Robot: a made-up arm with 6 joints. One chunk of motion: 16 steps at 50 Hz.
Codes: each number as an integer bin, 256 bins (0 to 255) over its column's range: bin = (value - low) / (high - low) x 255, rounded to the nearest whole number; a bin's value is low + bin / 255 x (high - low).
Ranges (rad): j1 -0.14..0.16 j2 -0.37..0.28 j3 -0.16..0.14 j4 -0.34..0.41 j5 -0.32..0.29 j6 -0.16..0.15
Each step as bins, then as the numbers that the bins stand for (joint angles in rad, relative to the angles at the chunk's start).
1 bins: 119 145 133 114 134 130
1 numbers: 0.0000 -0.0004 -0.0035 -0.0047 0.0005 -0.0020
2 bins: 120 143 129 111 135 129
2 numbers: 0.0012 -0.0055 -0.0082 -0.0135 0.0029 -0.0032
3 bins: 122 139 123 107 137 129
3 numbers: 0.0035 -0.0157 -0.0153 -0.0253 0.0077 -0.0032
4 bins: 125 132 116 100 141 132
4 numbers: 0.0071 -0.0335 -0.0235 -0.0459 0.0173 0.0005
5 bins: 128 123 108 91 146 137
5 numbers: 0.0106 -0.0565 -0.0329 -0.0724 0.0293 0.0065
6 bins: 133 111 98 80 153 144
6 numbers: 0.0165 -0.0871 -0.0447 -0.1047 0.0460 0.0151
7 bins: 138 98 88 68 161 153
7 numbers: 0.0224 -0.1202 -0.0565 -0.1400 0.0651 0.0260
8 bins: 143 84 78 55 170 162
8 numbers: 0.0282 -0.1559 -0.0682 -0.1782 0.0867 0.0369
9 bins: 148 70 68 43 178 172
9 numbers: 0.0341 -0.1916 -0.0800 -0.2135 0.1058 0.0491
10 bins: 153 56 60 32 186 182
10 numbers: 0.0400 -0.2273 -0.0894 -0.2459 0.1249 0.0613
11 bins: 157 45 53 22 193 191
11 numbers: 0.0447 -0.2553 -0.0976 -0.2753 0.1417 0.0722
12 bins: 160 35 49 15 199 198
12 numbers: 0.0482 -0.2808 -0.1024 -0.2959 0.1560 0.0807
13 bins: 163 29 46 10 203 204
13 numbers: 0.0518 -0.2961 -0.1059 -0.3106 0.1656 0.0880
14 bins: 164 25 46 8 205 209
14 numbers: 0.0529 -0.3063 -0.1059 -0.3165 0.1704 0.0941
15 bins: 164 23 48 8 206 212
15 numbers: 0.0529 -0.3114 -0.1035 -0.3165 0.1728 0.0977
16 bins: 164 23 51 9 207 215
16 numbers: 0.0529 -0.3114 -0.1000 -0.3135 0.1752 0.1014
